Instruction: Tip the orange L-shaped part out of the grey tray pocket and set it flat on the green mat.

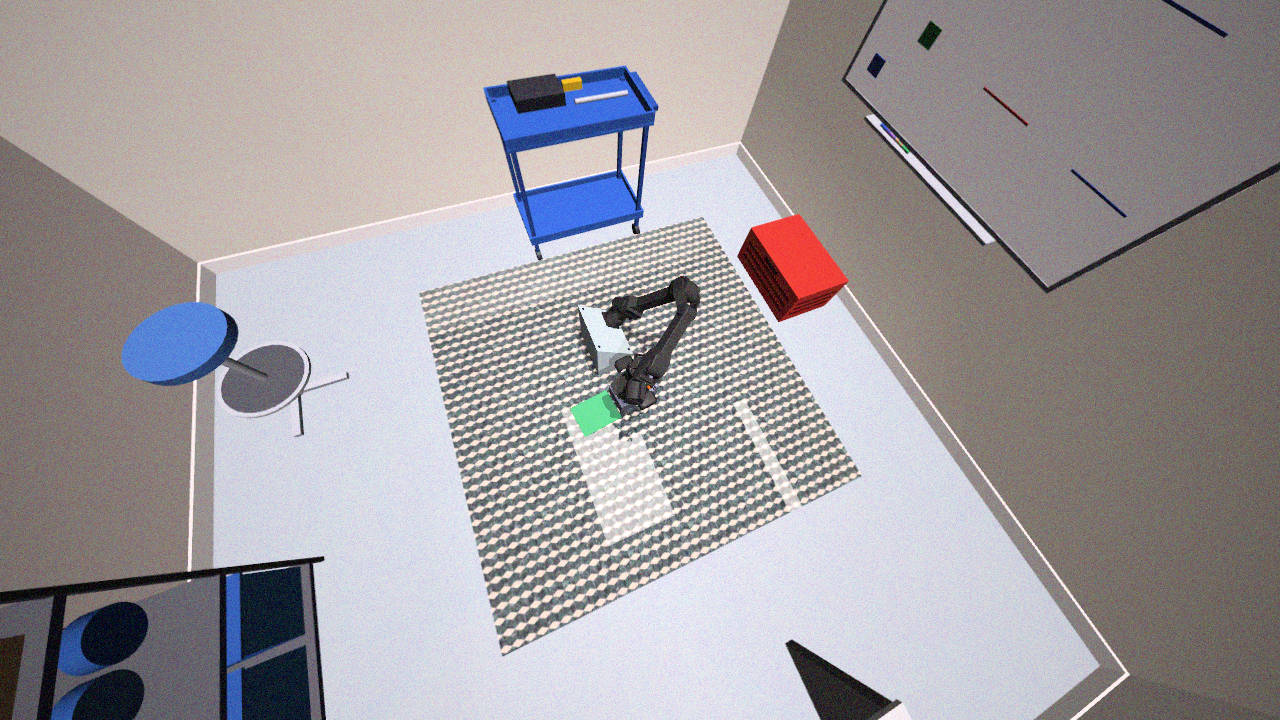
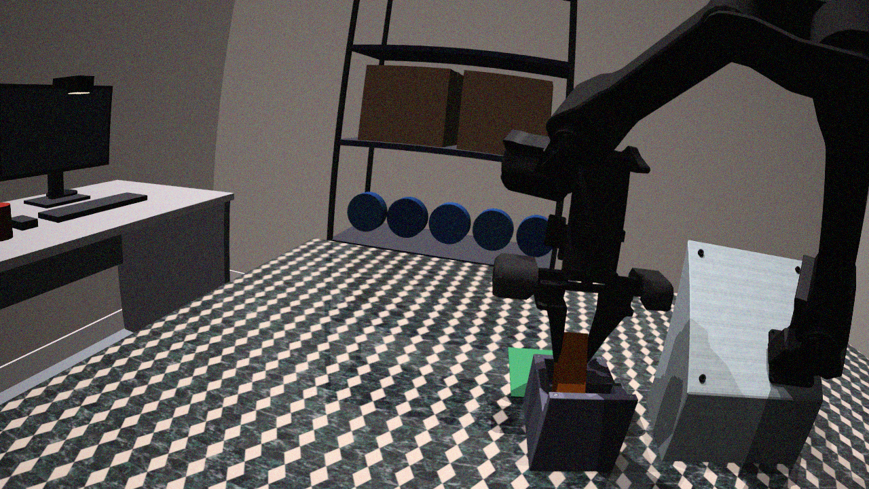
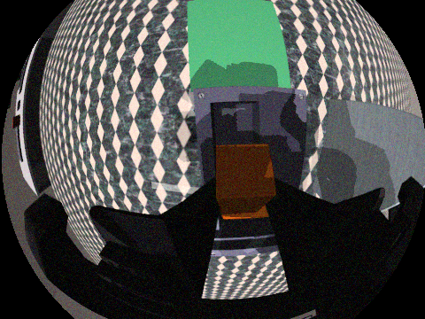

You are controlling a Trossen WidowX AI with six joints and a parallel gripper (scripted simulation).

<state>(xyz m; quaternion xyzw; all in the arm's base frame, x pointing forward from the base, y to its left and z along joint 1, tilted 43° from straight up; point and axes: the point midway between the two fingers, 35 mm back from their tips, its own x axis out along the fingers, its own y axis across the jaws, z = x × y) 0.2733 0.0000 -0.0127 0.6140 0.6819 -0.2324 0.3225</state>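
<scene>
Now: gripper tip 1 cm short of the green mat, 15 cm to the left of it and 10 cm above it. Round my gripper tip: orange L-shaped part 2 cm behind, 3 cm to the left, 3 cm below.
</scene>
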